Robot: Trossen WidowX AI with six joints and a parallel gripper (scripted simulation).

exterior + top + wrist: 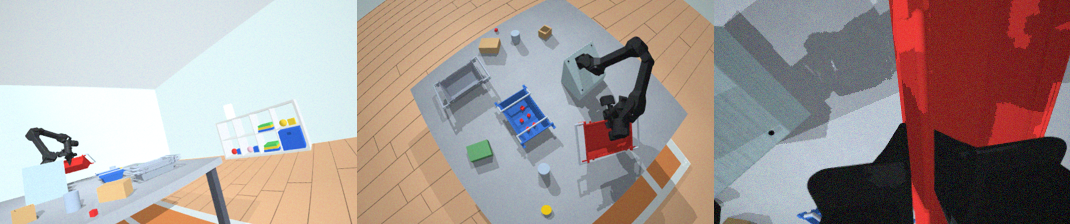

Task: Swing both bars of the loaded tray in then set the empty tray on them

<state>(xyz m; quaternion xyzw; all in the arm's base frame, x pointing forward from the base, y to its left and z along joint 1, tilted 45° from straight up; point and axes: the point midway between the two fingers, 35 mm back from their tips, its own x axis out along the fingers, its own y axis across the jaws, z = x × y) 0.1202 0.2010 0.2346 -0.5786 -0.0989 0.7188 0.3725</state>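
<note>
My gripper tip is now 70 mm to the right of the red tray and 30 mm short of it. Round my gripper tip: yellow disc 440 mm ahead, 160 mm to the left, 160 mm below; then green block 540 mm ahead, 270 mm to the right, 150 mm below; then small open box 670 mm to the right, 170 mm behind, 160 mm below.
</note>
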